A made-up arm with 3 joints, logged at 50 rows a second.
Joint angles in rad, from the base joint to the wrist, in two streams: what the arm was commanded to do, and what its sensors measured. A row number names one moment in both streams.
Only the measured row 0 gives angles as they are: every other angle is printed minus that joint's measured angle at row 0.
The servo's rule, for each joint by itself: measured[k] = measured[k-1] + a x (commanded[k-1-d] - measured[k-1]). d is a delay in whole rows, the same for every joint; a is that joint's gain. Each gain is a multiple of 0.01, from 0.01 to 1. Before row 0 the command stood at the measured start. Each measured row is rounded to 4 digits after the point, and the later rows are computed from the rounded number. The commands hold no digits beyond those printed.
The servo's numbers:
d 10
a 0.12 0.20 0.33
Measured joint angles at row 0:
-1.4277, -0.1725, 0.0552
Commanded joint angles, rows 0 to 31:
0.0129, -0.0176, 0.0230
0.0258, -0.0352, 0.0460
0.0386, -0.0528, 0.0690
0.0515, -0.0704, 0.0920
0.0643, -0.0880, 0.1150
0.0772, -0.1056, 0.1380
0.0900, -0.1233, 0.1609
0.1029, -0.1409, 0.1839
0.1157, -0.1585, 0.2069
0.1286, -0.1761, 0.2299
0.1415, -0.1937, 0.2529
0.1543, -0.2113, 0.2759
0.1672, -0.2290, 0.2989
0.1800, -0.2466, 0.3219
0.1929, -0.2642, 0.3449
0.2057, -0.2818, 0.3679
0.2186, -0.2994, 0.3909
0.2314, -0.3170, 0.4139
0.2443, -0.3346, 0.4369
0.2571, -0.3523, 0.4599
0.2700, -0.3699, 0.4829
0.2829, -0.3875, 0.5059
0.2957, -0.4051, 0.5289
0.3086, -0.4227, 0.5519
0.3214, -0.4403, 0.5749
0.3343, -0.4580, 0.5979
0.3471, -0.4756, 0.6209
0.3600, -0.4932, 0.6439
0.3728, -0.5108, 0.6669
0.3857, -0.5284, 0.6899
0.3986, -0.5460, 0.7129
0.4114, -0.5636, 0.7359
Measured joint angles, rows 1 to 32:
0.0000, 0.0000, 0.0000
0.0000, 0.0000, 0.0000
0.0000, 0.0000, 0.0000
0.0000, 0.0000, 0.0000
0.0000, 0.0000, 0.0000
0.0000, 0.0000, 0.0000
0.0000, 0.0000, 0.0000
0.0000, 0.0000, 0.0000
0.0000, 0.0000, 0.0000
0.0000, 0.0000, 0.0000
0.0015, -0.0035, 0.0076
0.0044, -0.0098, 0.0203
0.0085, -0.0184, 0.0364
0.0137, -0.0288, 0.0547
0.0198, -0.0406, 0.0746
0.0267, -0.0536, 0.0955
0.0343, -0.0675, 0.1171
0.0425, -0.0822, 0.1391
0.0513, -0.0975, 0.1615
0.0606, -0.1132, 0.1841
0.0703, -0.1293, 0.2068
0.0804, -0.1457, 0.2296
0.0908, -0.1624, 0.2525
0.1015, -0.1792, 0.2754
0.1125, -0.1962, 0.2983
0.1237, -0.2133, 0.3213
0.1351, -0.2305, 0.3443
0.1467, -0.2478, 0.3673
0.1584, -0.2652, 0.3903
0.1702, -0.2826, 0.4133
0.1822, -0.3001, 0.4363
0.1943, -0.3176, 0.4593

